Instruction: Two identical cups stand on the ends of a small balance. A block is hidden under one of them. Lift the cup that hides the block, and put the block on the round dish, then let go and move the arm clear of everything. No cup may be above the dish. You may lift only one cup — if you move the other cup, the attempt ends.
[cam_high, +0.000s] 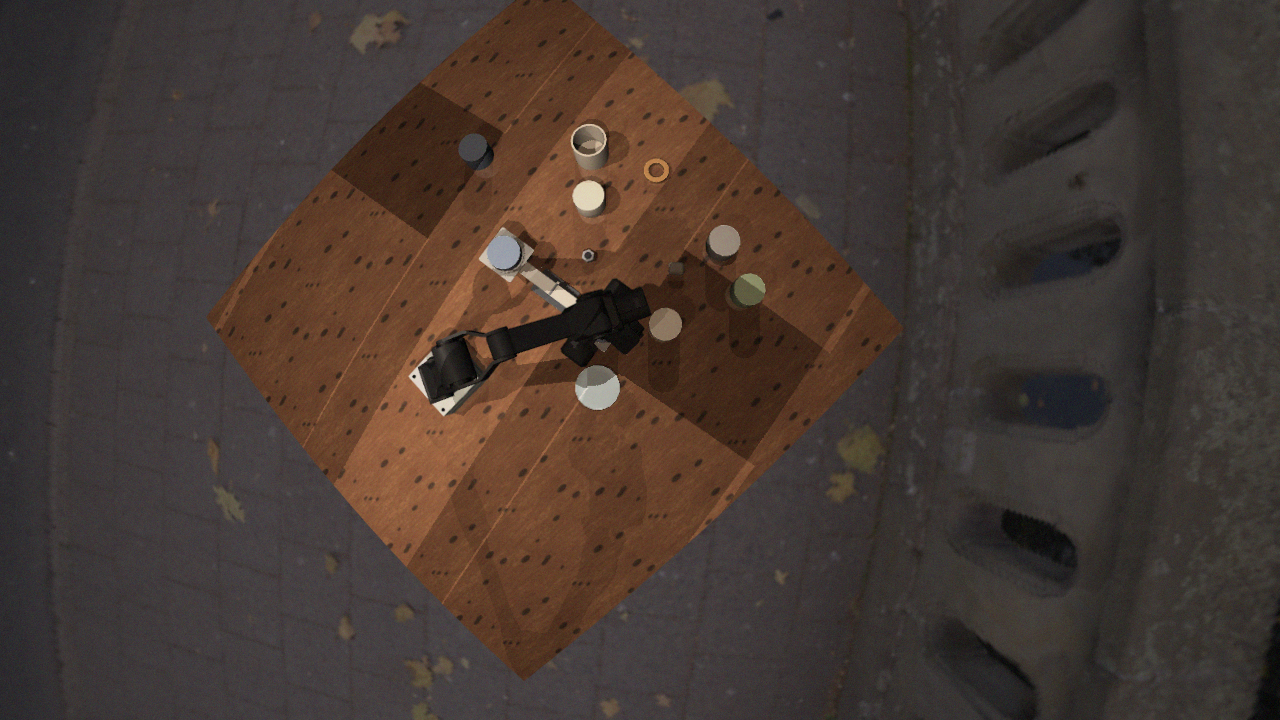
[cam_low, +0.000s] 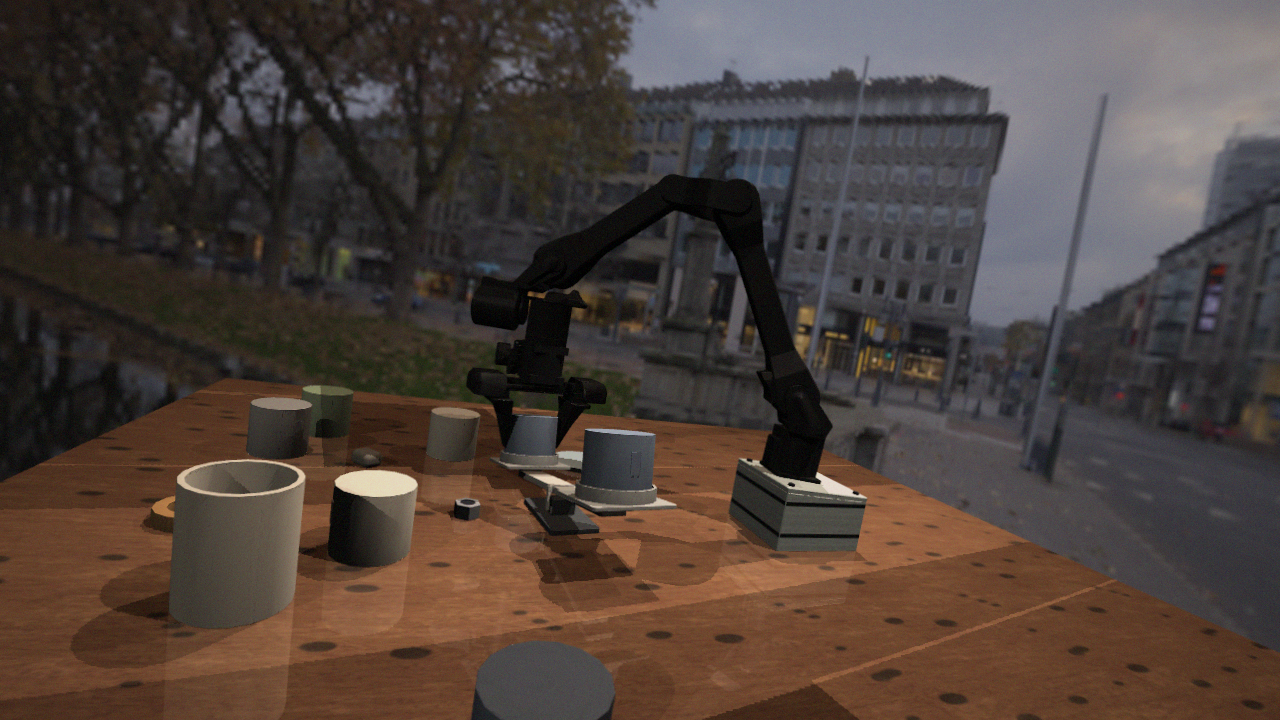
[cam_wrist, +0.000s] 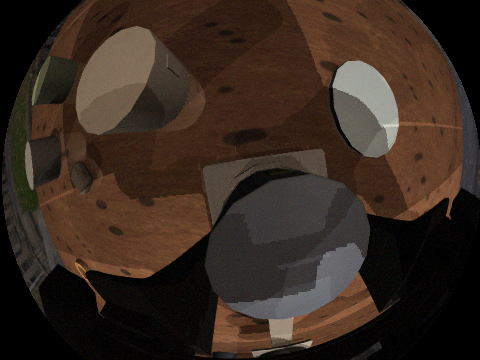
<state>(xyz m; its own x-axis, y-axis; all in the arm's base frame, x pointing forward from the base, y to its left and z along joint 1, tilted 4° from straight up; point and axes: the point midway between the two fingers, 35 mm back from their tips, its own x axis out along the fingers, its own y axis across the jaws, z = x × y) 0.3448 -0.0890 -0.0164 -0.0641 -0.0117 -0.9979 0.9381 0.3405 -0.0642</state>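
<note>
Now: gripper tip 11 cm to the left of the round pale dish, 9 cm past it and 4 cm above it. Round my gripper tip: blue-grey cup 2 cm to the right, 1 cm ahead, 1 cm above; then balance 13 cm to the left, 4 cm behind, 1 cm below; then grey block 1 cm below.
</note>
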